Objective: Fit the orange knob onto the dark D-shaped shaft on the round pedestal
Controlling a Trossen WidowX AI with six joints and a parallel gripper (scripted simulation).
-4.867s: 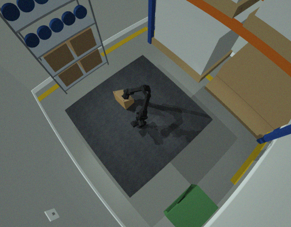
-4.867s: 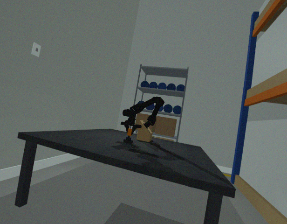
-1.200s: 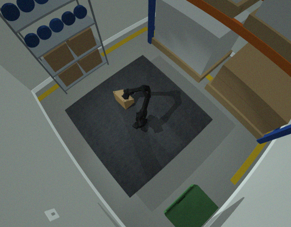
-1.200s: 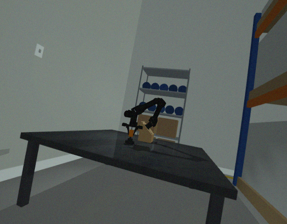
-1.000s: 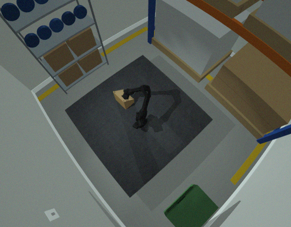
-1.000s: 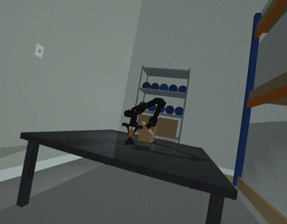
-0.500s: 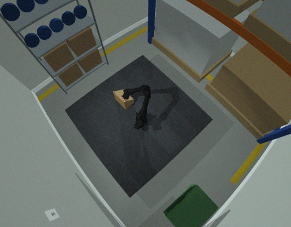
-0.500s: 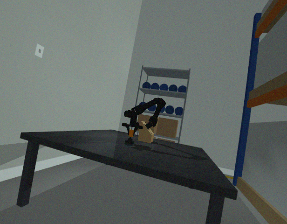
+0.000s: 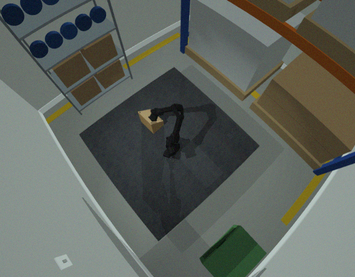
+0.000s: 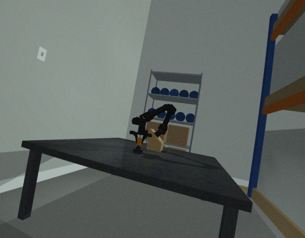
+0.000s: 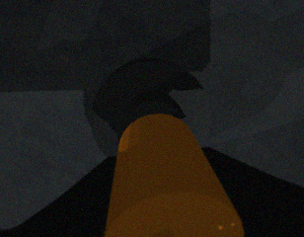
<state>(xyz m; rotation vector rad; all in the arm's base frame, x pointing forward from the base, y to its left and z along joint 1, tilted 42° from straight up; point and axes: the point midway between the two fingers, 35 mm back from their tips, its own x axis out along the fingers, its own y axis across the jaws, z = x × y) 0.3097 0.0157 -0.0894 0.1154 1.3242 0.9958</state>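
Right now my gripper tip is 2 cm below the orange knob. The rest, counted from my gripper tip: dark round pedestal (4 cm below).
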